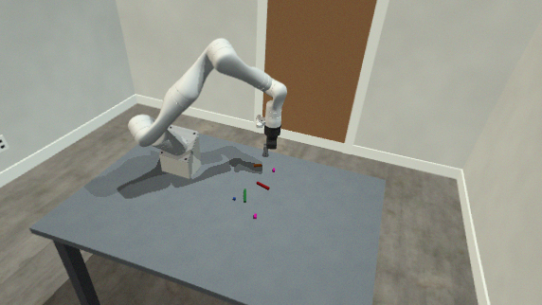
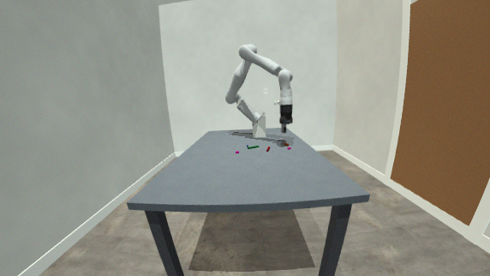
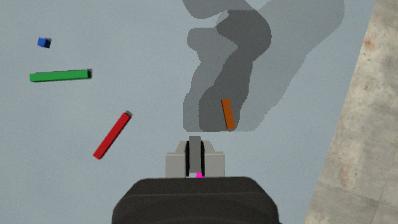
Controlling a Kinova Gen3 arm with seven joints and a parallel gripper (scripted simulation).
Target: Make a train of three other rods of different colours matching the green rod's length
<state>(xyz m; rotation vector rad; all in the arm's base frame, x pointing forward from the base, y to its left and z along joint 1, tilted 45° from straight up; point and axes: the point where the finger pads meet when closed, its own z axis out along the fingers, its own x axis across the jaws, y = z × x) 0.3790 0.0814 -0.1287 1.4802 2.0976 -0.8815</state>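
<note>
Right now my hand is 240 mm to the left of the blue rod, 110 mm above it and 60 mm past it. The rest, counted from my hand: orange rod: 110 mm below, 50 mm behind, 30 mm to the left; then red rod: 110 mm to the right, 110 mm below, 30 mm ahead; then grey rod: 10 mm below.
</note>
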